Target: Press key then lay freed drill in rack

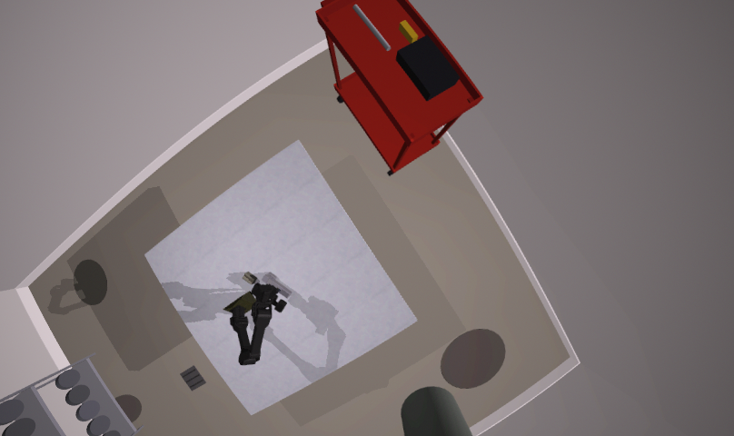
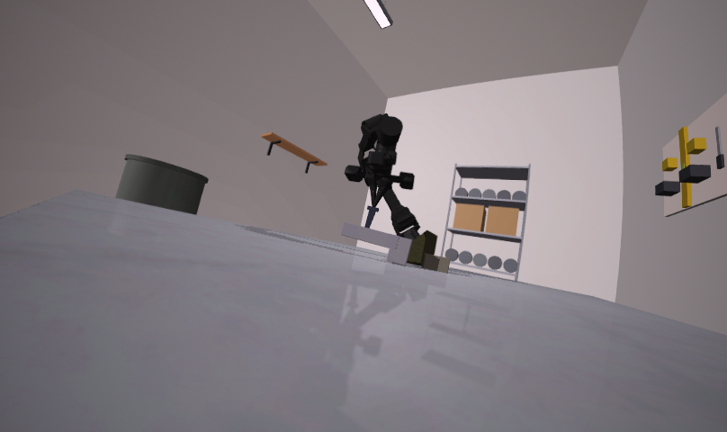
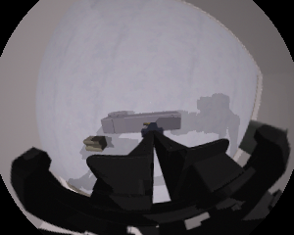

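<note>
Right now my gripper tip is 2 cm past the drill, 4 cm to the right of it and 8 cm above it. Also, from my gripper tip: grey block 2 cm behind, 2 cm to the left, 9 cm below.
</note>
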